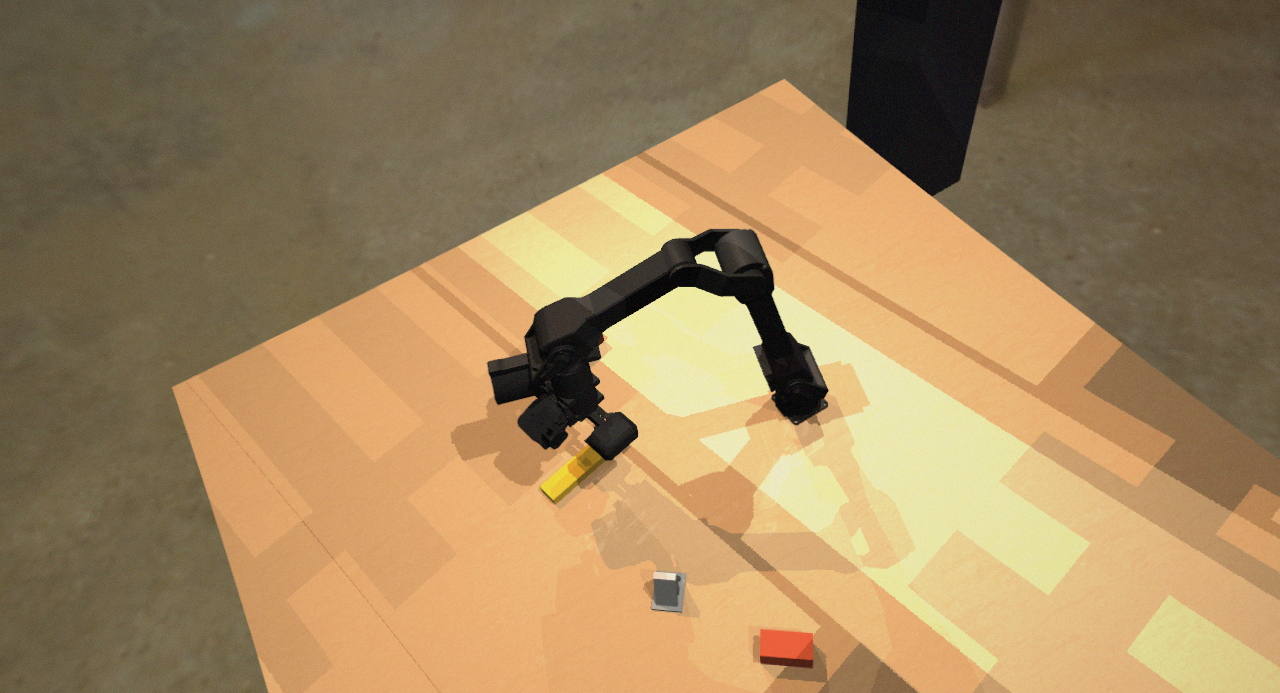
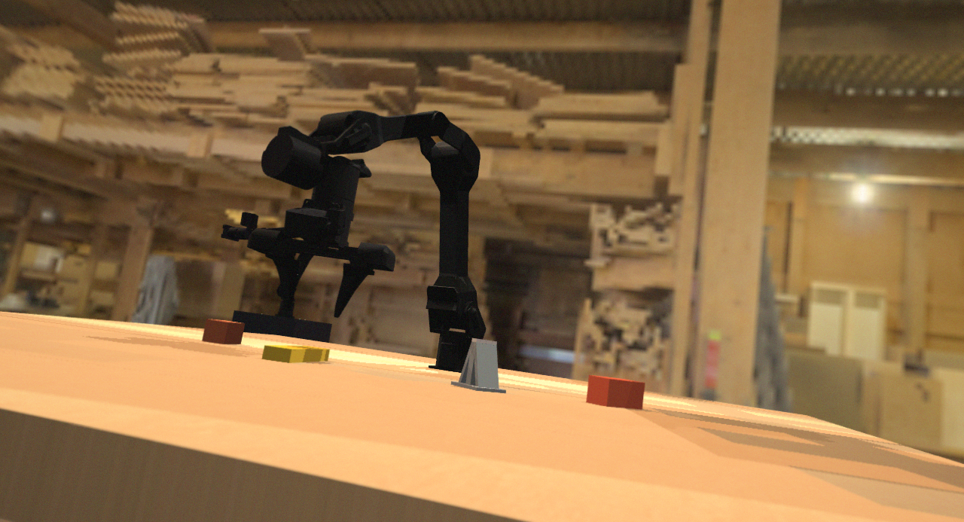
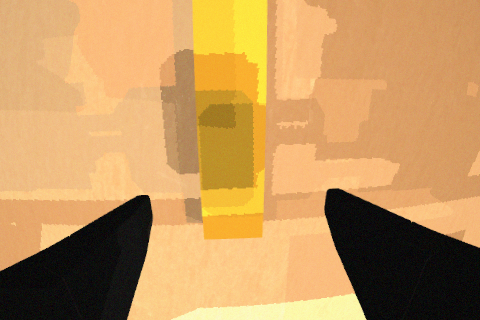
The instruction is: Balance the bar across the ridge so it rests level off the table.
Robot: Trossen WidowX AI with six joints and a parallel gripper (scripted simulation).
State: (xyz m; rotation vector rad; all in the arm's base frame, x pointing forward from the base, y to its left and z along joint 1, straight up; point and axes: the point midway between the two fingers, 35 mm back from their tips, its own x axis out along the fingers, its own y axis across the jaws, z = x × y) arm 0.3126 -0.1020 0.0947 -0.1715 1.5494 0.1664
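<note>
Now: gripper tip 5 cm above the yellow bar, 2 cm short of it and 1 cm to the right of it. Round my gripper tip: red block: 19 cm to the right, 8 cm behind, 4 cm below.
</note>
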